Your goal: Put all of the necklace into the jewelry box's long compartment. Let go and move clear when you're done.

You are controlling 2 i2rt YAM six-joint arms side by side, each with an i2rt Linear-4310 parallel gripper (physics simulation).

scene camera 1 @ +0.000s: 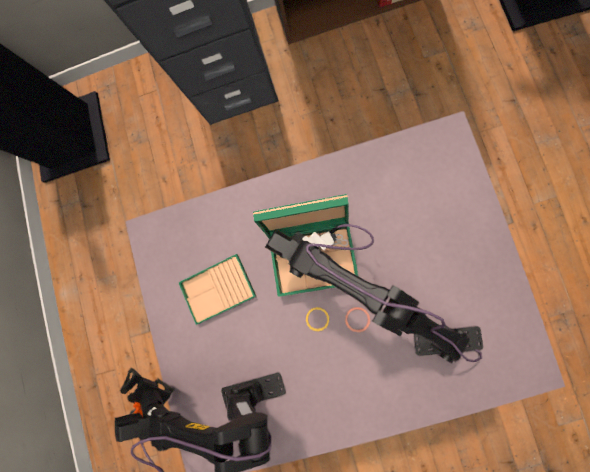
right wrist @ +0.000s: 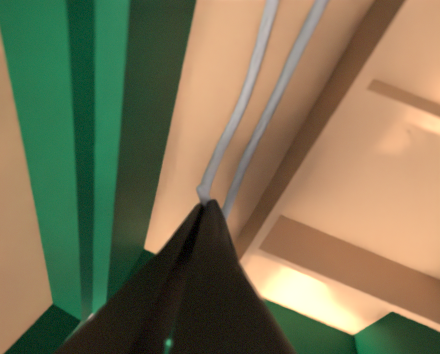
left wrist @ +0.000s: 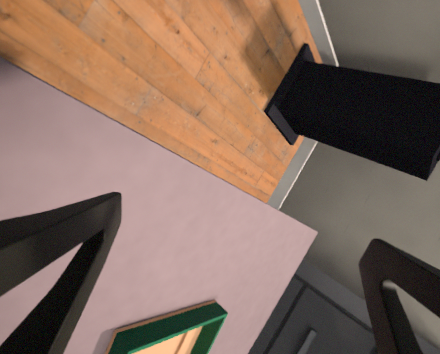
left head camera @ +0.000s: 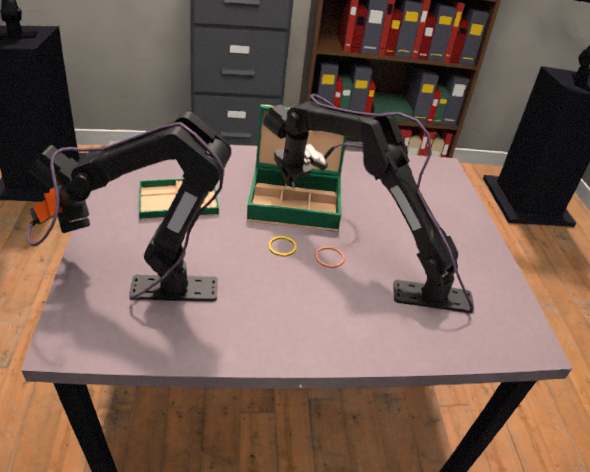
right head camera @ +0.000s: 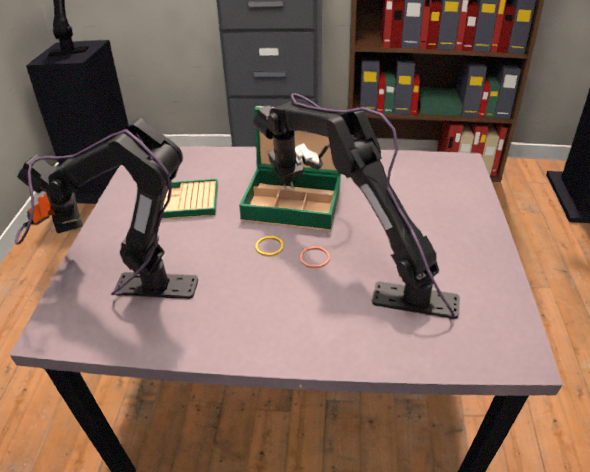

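Seen in the pictures: left gripper, between the fingertips: (scene camera 1: 143, 374) (left wrist: 245, 229); right gripper, between the fingertips: (right wrist: 211, 211) (left head camera: 288, 183) (right head camera: 287, 184); left arm's base, origin of its link: (scene camera 1: 253, 390) (left head camera: 174, 289) (right head camera: 156, 286); right arm's base, origin of its link: (scene camera 1: 447, 340) (left head camera: 433, 297) (right head camera: 415, 301).
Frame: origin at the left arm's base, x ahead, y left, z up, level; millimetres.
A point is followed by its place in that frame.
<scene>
The grey necklace (right wrist: 246, 95) {x 387, y -331, z 10 mm} hangs as two side-by-side strands from the tips of my right gripper (right wrist: 211, 211) {x 388, y -289, z 39 mm} (left head camera: 292, 183) {x 388, y -289, z 39 mm} (right head camera: 288, 184) {x 388, y -289, z 39 mm}, which is shut on it. In the right wrist view the strands run over the long compartment (right wrist: 215, 65) {x 403, y -339, z 6 mm}, at the back of the green jewelry box (left head camera: 295, 216) {x 245, y -298, z 33 mm} (right head camera: 285, 216) {x 244, y -296, z 33 mm} beside its open lid. The fingertips are low over the box, and the strands' far end is cut off at the top of that view. My left gripper (left wrist: 245, 229) {x 154, y 279, z 116 mm} (scene camera 1: 150, 380) {x 154, y 279, z 116 mm} is open and empty, beyond the table's left side, far from the box.
A green-rimmed tray (left head camera: 155, 215) {x 257, y 76, z 13 mm} (right head camera: 192, 215) {x 272, y -30, z 8 mm} (scene camera 1: 227, 310) {x 269, y 3, z 26 mm} lies left of the box. A yellow ring (left head camera: 282, 254) {x 125, y -259, z 4 mm} (right head camera: 269, 254) {x 124, y -265, z 4 mm} and a pink ring (left head camera: 330, 266) {x 85, y -377, z 3 mm} (right head camera: 315, 266) {x 86, y -383, z 3 mm} lie on the table in front of the box. Low dividers split the box's front part.
</scene>
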